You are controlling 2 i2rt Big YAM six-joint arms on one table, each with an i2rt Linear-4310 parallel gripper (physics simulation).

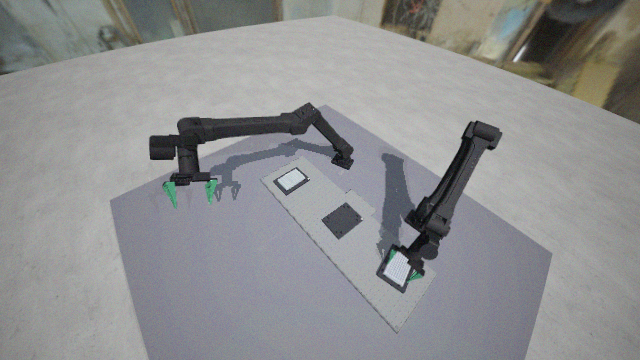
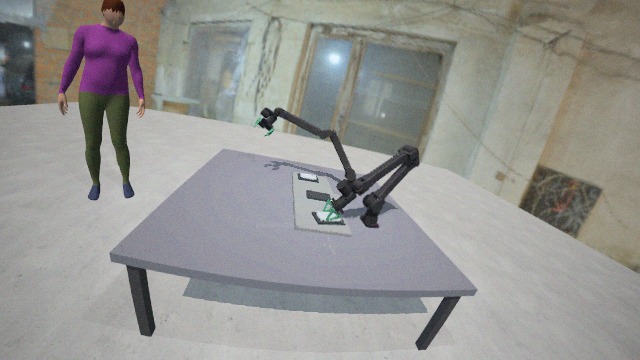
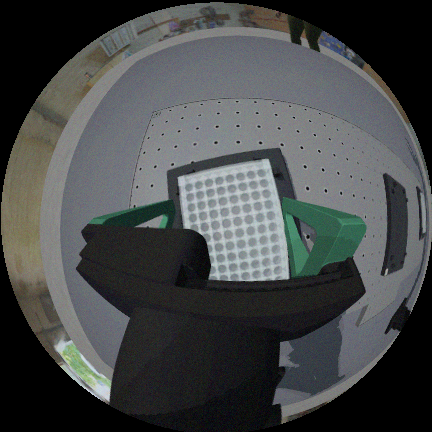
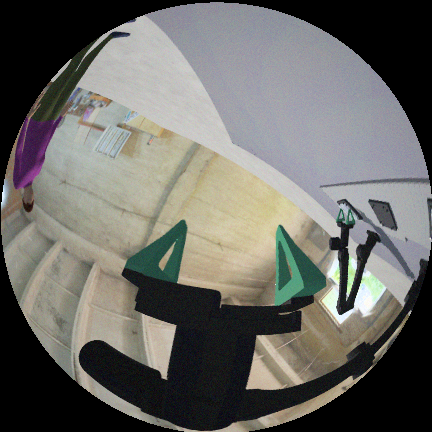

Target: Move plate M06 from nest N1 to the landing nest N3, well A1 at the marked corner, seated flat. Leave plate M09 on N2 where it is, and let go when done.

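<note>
A white well plate (image 1: 396, 271) (image 2: 323, 216) (image 3: 233, 229) sits in a black nest (image 3: 225, 160) at the near end of the grey perforated board (image 1: 313, 196) (image 2: 304, 217) (image 3: 322, 141). My left gripper (image 1: 403, 266) (image 2: 331, 210) (image 3: 226, 204) is open, with one green finger on each long side of this plate, down at its level. An empty black nest (image 1: 341, 219) (image 2: 317, 195) (image 3: 393, 229) lies mid-board. A second white plate (image 1: 291, 179) (image 2: 308, 176) sits in the far nest. My right gripper (image 1: 191, 203) (image 2: 263, 128) (image 4: 230, 225) is open and empty, held high off to the side.
The board lies on a grey table (image 1: 223, 268) (image 2: 223, 223). A person in a purple top (image 2: 105, 67) stands on the floor beyond the table's far side. Both arm bases stand beside the board's long edge.
</note>
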